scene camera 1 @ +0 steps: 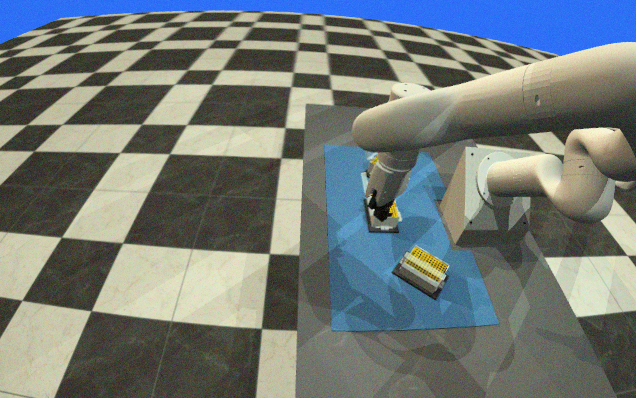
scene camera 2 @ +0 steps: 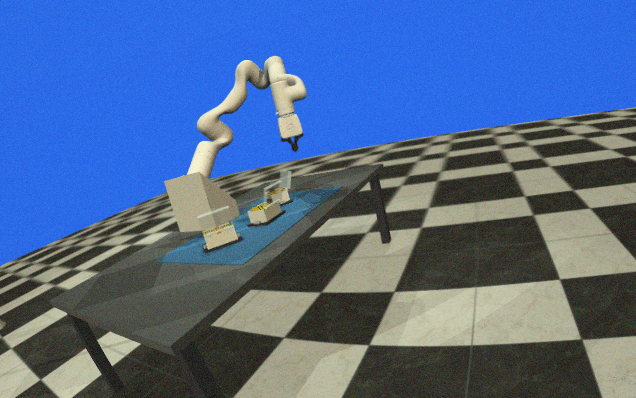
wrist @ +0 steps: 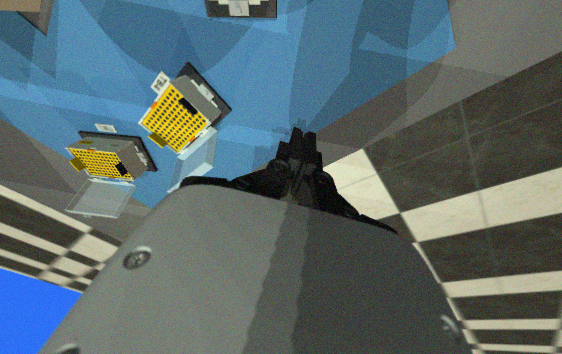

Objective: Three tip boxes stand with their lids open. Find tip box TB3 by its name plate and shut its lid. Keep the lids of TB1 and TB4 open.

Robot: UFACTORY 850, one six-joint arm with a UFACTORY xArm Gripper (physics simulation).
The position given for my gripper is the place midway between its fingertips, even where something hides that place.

Observation:
In view: my gripper (scene camera 1: 379, 217), a clear lid (scene camera 1: 421, 269), a clear lid (wrist: 99, 197) and a clear lid (wrist: 198, 158).
My gripper is seen too in the wrist view (wrist: 298, 146).

